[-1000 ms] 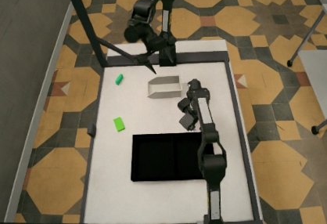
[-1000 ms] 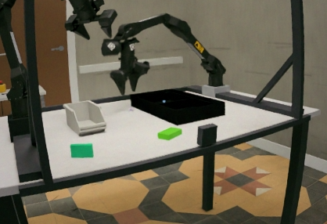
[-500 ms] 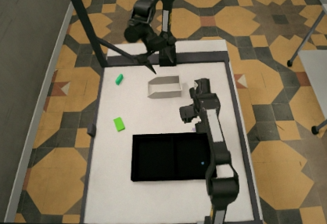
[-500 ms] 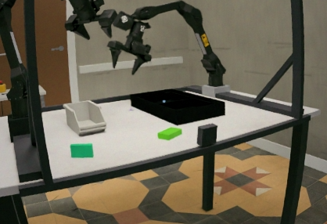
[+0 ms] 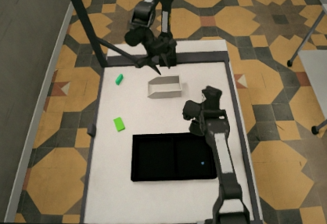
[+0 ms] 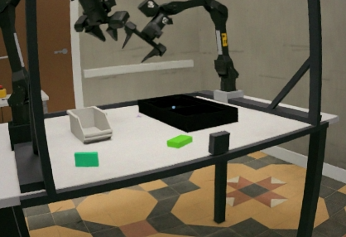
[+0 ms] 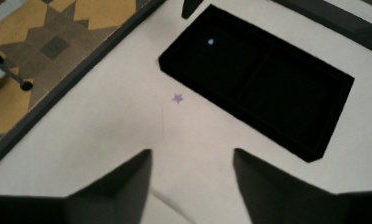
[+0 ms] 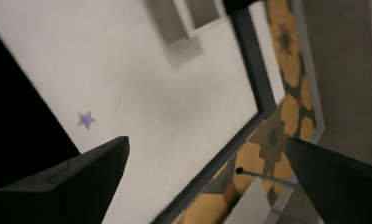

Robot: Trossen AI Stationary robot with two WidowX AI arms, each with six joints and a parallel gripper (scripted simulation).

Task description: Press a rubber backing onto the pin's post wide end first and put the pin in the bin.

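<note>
Now: left hand 320 mm above the white star-shaped pin, 170 mm to the left of it and 120 mm short of it. Also, from my left hand: grey bin 290 mm below, 80 mm to the left, 10 mm ahead; then black tray 310 mm below, 290 mm to the right, 10 mm behind.
</note>
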